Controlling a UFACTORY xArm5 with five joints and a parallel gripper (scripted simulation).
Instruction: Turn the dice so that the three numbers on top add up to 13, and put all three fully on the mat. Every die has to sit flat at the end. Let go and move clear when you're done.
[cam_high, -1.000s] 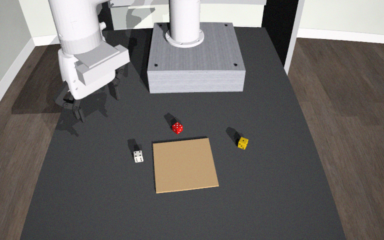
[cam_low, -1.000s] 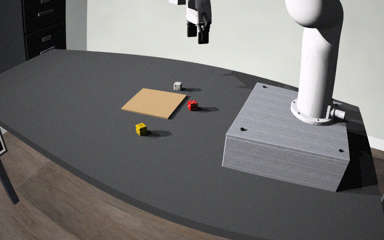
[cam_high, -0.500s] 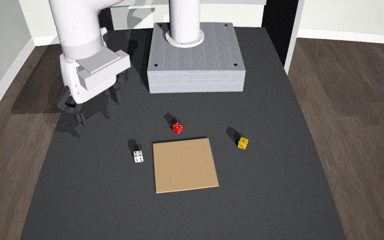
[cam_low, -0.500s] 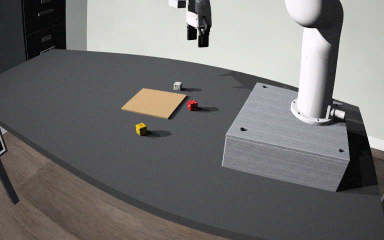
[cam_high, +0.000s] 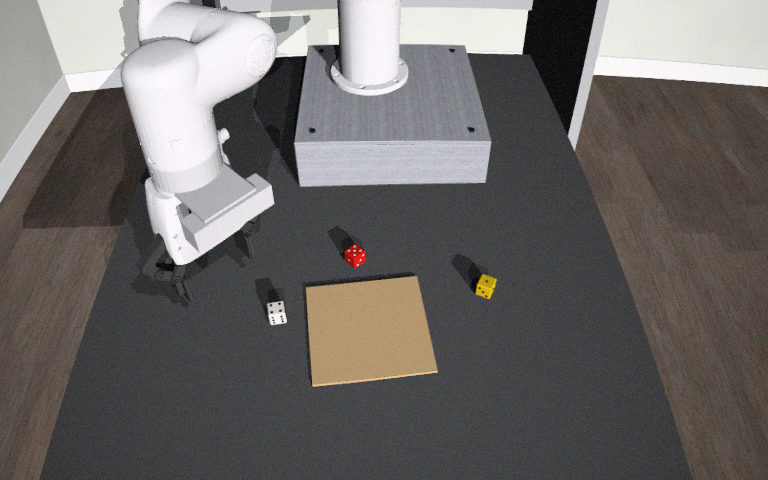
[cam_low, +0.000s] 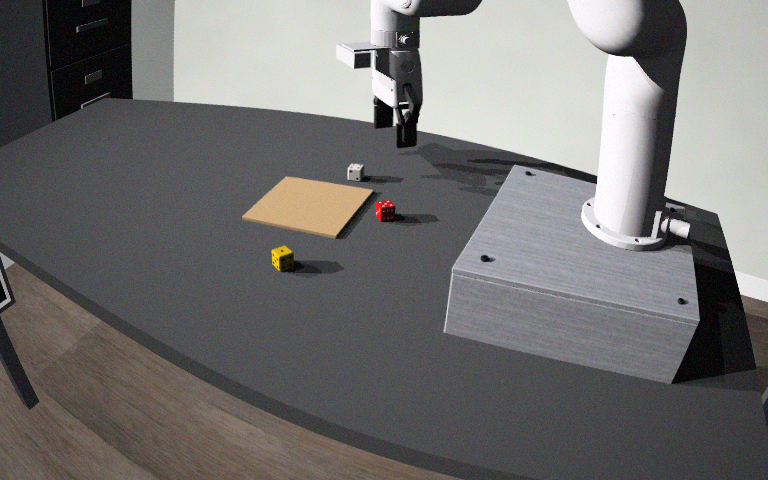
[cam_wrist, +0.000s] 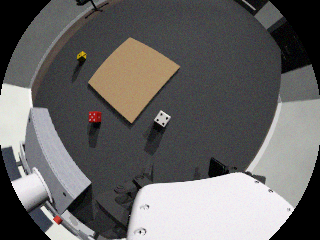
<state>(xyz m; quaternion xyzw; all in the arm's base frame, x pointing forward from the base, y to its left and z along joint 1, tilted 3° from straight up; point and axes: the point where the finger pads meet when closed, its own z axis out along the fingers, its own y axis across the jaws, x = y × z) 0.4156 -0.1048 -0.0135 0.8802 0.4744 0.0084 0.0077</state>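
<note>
The red die lies 90 mm behind my hand, 150 mm to the left of it and 50 mm below it. Round my hand: yellow die: 70 mm behind, 320 mm to the left, 50 mm below; then tan mat: 10 mm ahead, 190 mm to the left, 60 mm below; then white die: 10 mm ahead, 70 mm to the left, 50 mm below.
</note>
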